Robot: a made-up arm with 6 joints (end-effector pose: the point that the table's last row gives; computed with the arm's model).
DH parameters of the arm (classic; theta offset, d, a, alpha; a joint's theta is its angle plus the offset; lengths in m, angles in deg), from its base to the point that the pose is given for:
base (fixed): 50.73 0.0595 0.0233 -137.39
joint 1: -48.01 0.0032 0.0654 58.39
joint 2: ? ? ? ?
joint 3: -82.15 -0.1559 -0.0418 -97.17
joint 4: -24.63 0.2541 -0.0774 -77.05
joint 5: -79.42 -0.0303 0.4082 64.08
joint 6: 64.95 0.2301 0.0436 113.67
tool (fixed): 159.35 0.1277 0 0
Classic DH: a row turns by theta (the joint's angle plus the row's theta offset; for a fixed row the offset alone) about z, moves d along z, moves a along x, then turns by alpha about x.
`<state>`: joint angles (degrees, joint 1 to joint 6).
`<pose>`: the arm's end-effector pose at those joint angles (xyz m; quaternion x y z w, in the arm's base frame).
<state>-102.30 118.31 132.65 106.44 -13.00 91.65</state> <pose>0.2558 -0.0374 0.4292 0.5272 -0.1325 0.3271 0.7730</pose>
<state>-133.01 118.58 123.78 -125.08 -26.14 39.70</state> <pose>-0.2794 -0.3202 0.7514 -0.2632 0.2593 -0.8096 0.4561</pose>
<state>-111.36 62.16 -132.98 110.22 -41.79 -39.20</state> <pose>-0.1608 0.0328 -0.4974 -0.4877 -0.4557 -0.7276 0.1582</pose>
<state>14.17 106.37 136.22 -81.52 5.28 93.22</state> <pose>0.4565 -0.0865 0.3972 0.7856 -0.5275 0.2870 0.1493</pose>
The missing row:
joint 2: -59.79 0.0131 0.319 -90
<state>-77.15 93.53 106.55 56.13 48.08 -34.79</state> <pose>-0.0203 0.2966 0.8203 -0.6503 0.1762 0.4277 0.6026</pose>
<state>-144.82 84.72 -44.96 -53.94 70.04 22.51</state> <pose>-0.5482 -0.2891 -0.5433 0.1550 -0.7331 -0.6382 0.1765</pose>
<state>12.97 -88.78 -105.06 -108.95 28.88 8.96</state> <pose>-0.8399 -0.2041 0.0218 0.5416 0.2317 -0.7396 0.3257</pose>
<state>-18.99 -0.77 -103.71 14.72 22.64 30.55</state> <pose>-0.7177 -0.3549 0.1259 -0.2414 -0.9282 -0.1149 0.2587</pose>
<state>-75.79 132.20 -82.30 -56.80 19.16 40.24</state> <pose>-0.8306 -0.0068 -0.4439 0.2561 0.9626 0.0169 0.0870</pose>
